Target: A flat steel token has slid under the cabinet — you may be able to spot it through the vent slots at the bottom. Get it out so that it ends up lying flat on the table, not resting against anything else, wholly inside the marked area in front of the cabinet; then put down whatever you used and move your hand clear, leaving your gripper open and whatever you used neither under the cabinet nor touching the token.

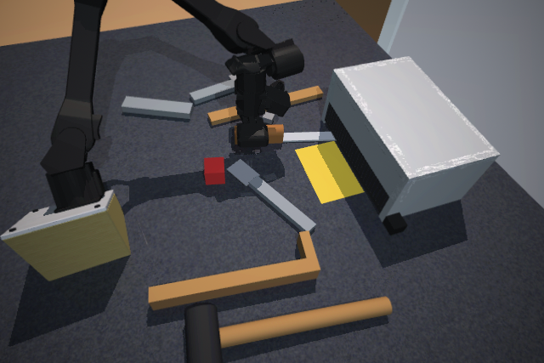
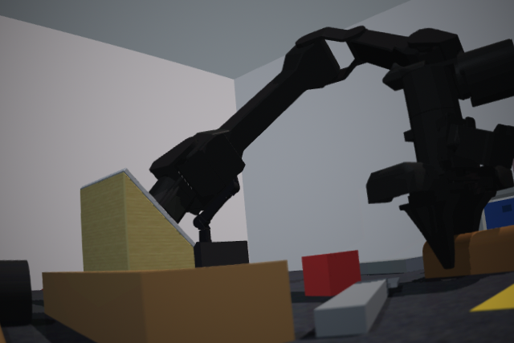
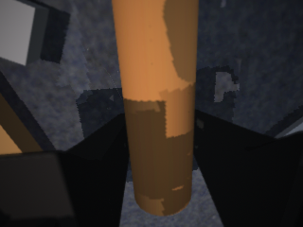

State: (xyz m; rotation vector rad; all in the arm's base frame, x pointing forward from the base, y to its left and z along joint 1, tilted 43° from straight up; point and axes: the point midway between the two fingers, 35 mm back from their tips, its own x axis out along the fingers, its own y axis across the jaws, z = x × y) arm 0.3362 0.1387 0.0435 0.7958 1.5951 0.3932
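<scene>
My gripper tip is 100 mm past the red cube, 80 mm to the left of it and 10 mm below it. Also, from my gripper tip: grey t-shaped tool (180 mm to the left, 10 mm ahead); small grey cube (60 mm ahead, 40 mm to the left); wooden strip (90 mm to the left, 80 mm ahead).
</scene>
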